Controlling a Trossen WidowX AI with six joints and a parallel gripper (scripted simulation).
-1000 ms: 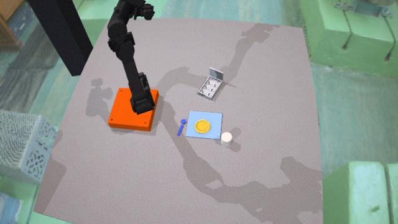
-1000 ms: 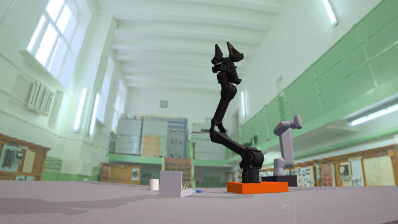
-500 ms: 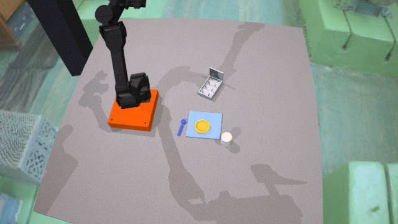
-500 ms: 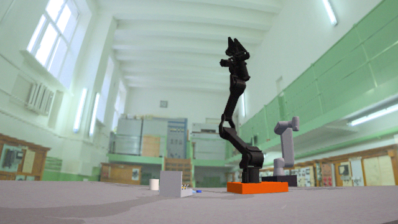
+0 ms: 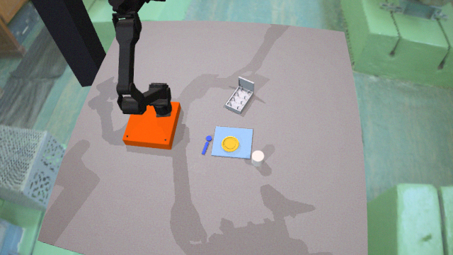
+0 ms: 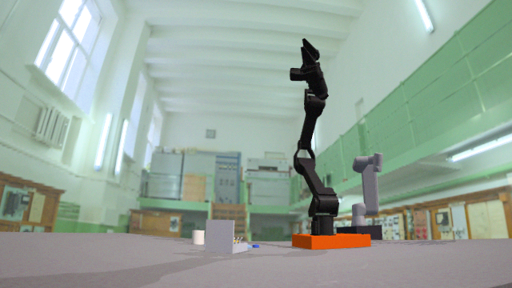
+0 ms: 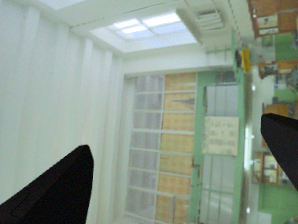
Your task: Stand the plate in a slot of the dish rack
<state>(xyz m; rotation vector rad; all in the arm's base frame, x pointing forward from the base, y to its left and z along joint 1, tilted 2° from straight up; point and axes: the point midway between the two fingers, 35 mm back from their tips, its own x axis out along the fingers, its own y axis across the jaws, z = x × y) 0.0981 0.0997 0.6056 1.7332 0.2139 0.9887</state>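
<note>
My gripper tip is now 65 cm above the yellow plate, 30 cm to the left of it and 15 cm short of it. The rest, counted from my gripper tip: grey dish rack (64 cm below, 21 cm ahead, 8 cm to the right); blue spoon (66 cm below, 28 cm to the right, 6 cm ahead); light blue mat (66 cm below, 28 cm to the right, 16 cm ahead).
</note>
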